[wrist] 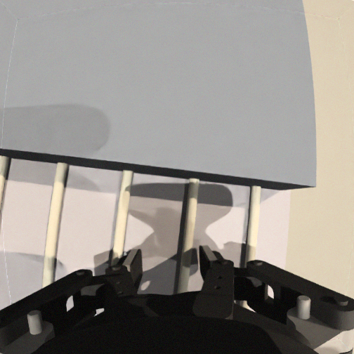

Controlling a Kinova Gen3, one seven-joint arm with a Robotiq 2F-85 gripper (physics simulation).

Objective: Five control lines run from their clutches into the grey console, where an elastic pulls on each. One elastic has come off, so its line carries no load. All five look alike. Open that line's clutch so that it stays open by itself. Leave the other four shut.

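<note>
Five cream control lines run side by side from the front edge of the grey console (165, 90). The leftmost line (3, 180) shows in part at the view's left edge. The second line (55, 215), third line (122, 215), fourth line (189, 225) and rightmost line (253, 215) look nearly straight and alike. My gripper (170, 259) is open, its fingers apart over the lines. The fourth line passes through the gap, nearer the right finger, with neither finger seen closed on it. The left finger partly covers the third line. The clutches do not show in the wrist view.
The console's dark front edge (150, 170) crosses the view above the fingertips. A pale panel (275, 225) lies under the lines, with a tan surface (325, 225) to its right. Gripper shadows fall across the panel and lines.
</note>
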